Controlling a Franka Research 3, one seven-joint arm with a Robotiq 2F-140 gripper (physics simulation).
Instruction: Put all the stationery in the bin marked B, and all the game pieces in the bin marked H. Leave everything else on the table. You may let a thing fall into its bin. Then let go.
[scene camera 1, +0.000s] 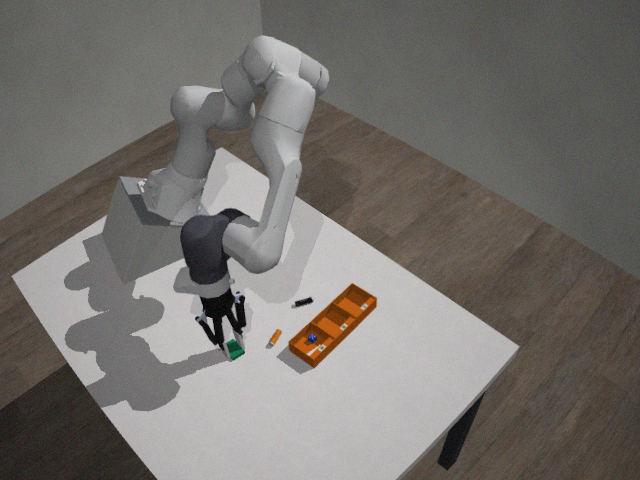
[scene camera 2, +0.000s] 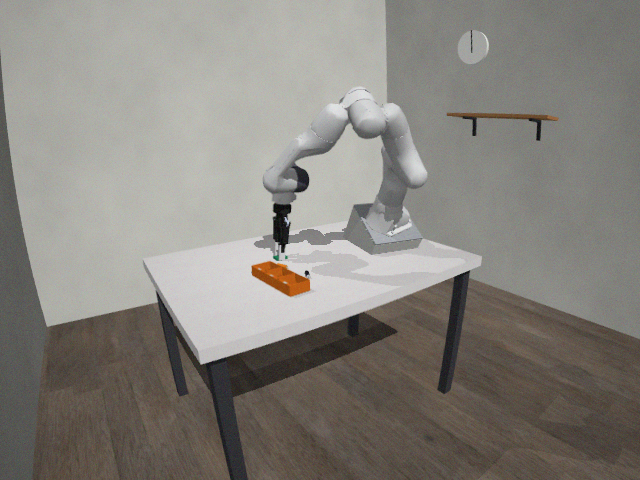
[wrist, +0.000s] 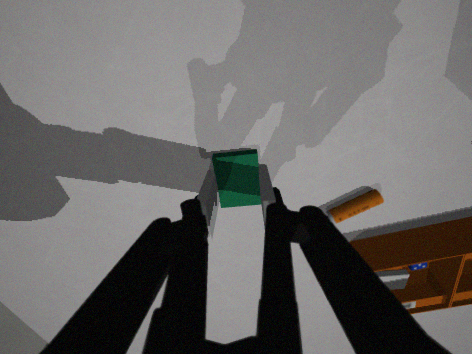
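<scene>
My gripper (scene camera 1: 233, 345) (scene camera 2: 280, 255) (wrist: 238, 181) is shut on a small green block (scene camera 1: 235, 350) (wrist: 239, 172), with a finger pad against each side; the block is at or very near the table top. An orange cylinder (scene camera 1: 275, 337) (wrist: 356, 205) lies between the gripper and the orange tray of three bins (scene camera 1: 302, 354) (scene camera 2: 271, 281) (wrist: 425, 245). A black cylinder (scene camera 1: 303, 301) (scene camera 2: 307, 273) lies beside the tray. A blue die (scene camera 1: 312, 338) (wrist: 418, 266) is in the end bin nearest the gripper, beside a pale strip (scene camera 1: 313, 351) (wrist: 394, 278). The bin letters are too small to read.
The white table (scene camera 1: 413, 361) (scene camera 2: 222, 320) carries the arm's grey base block (scene camera 1: 124, 242) (scene camera 2: 387, 246) at the back. The tray's walls and dividers stand above the table. A wall shelf (scene camera 2: 501, 116) and a clock (scene camera 2: 472, 47) are away from the table.
</scene>
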